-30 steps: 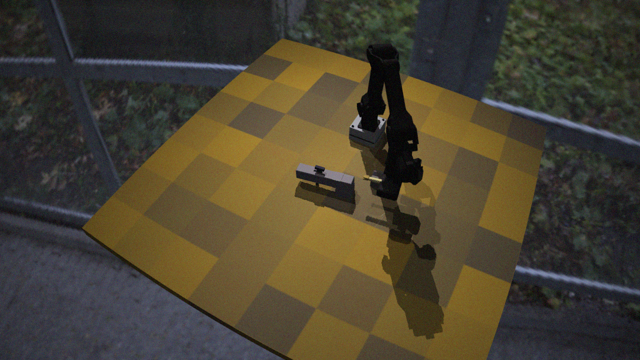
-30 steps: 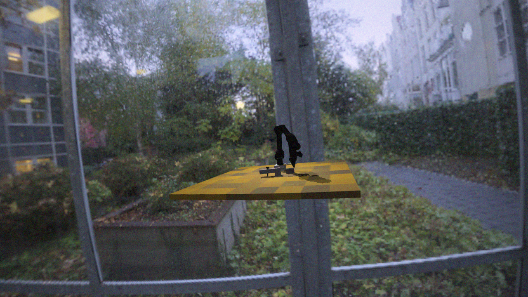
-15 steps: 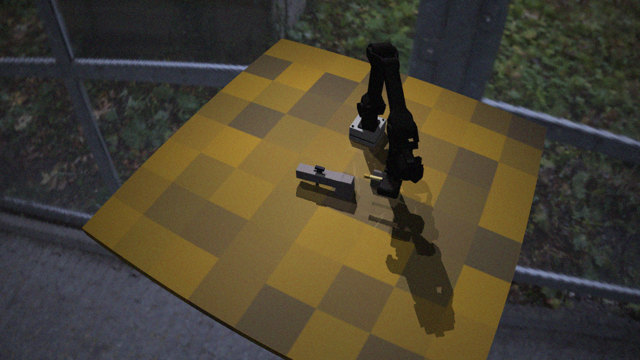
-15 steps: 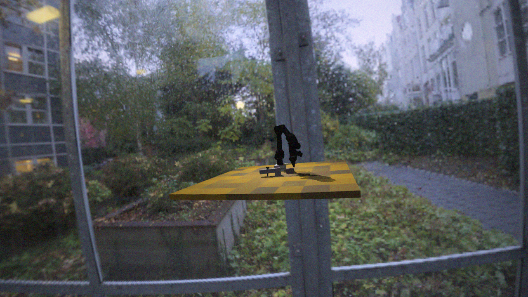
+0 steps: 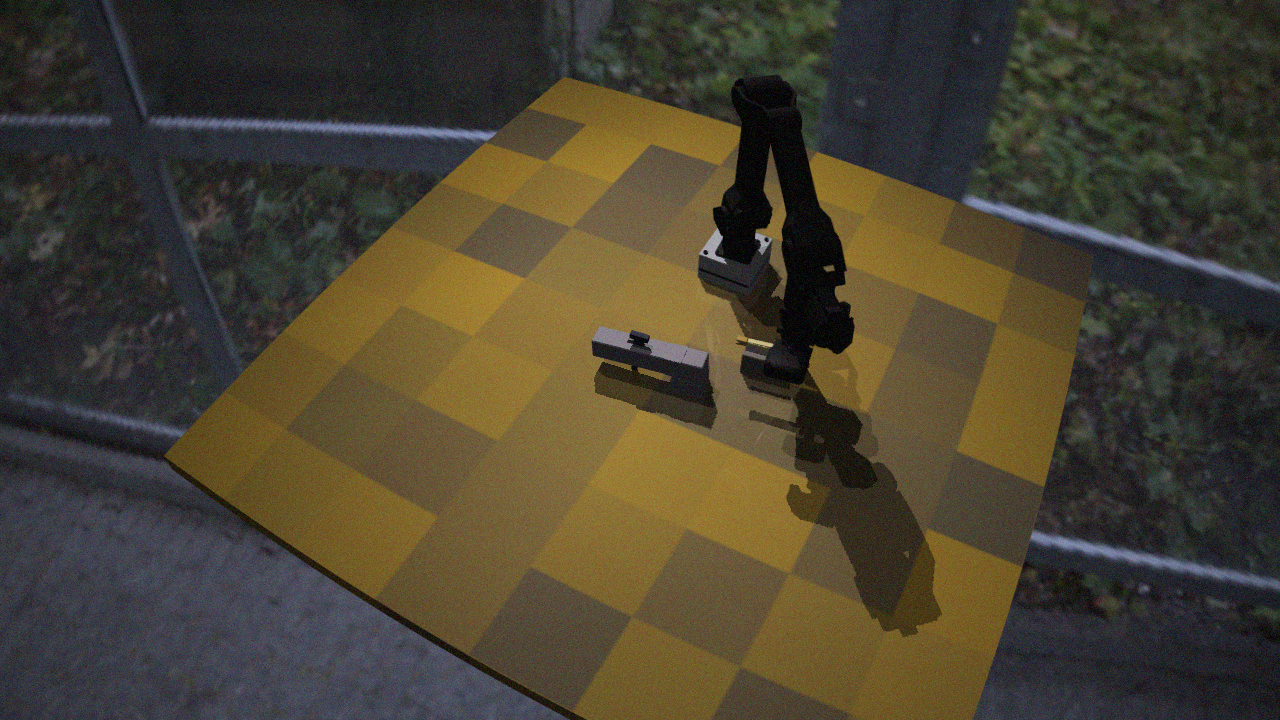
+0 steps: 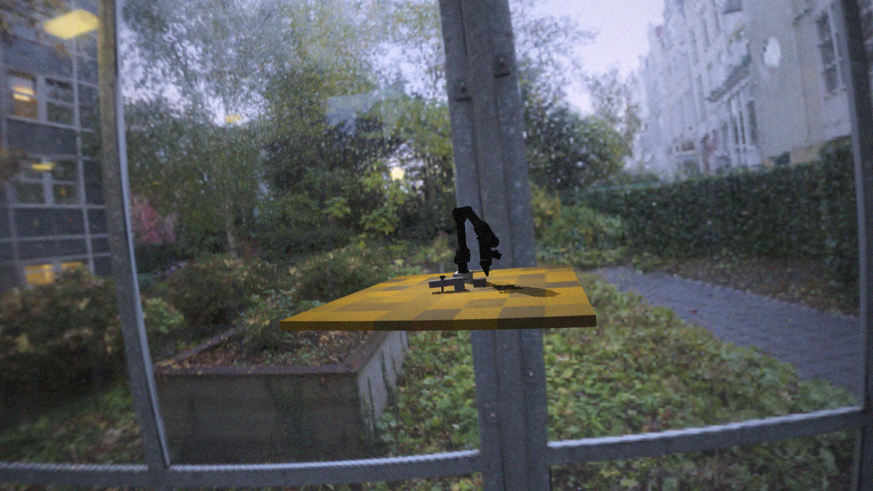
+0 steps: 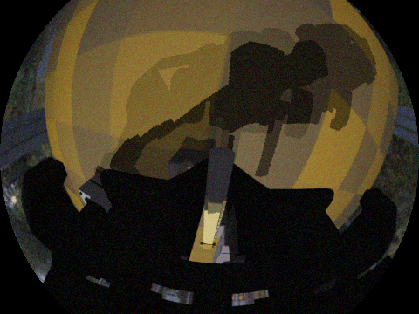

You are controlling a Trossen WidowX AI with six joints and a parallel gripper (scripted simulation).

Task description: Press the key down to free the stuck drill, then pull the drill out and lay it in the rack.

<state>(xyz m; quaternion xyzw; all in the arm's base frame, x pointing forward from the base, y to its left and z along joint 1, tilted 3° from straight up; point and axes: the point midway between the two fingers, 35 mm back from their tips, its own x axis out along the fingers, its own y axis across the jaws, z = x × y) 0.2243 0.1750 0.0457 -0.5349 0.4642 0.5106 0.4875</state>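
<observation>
Now: the drill 4 cm to the right of my gripper tip and 3 cm above it. From my gripper tip the other things lie so: grey block (21 cm to the right, 6 cm ahead, 2 cm below); dark t-shaped key (23 cm to the right, 6 cm ahead); grey rack (5 cm to the right, 4 cm below, 3 cm behind).
</observation>
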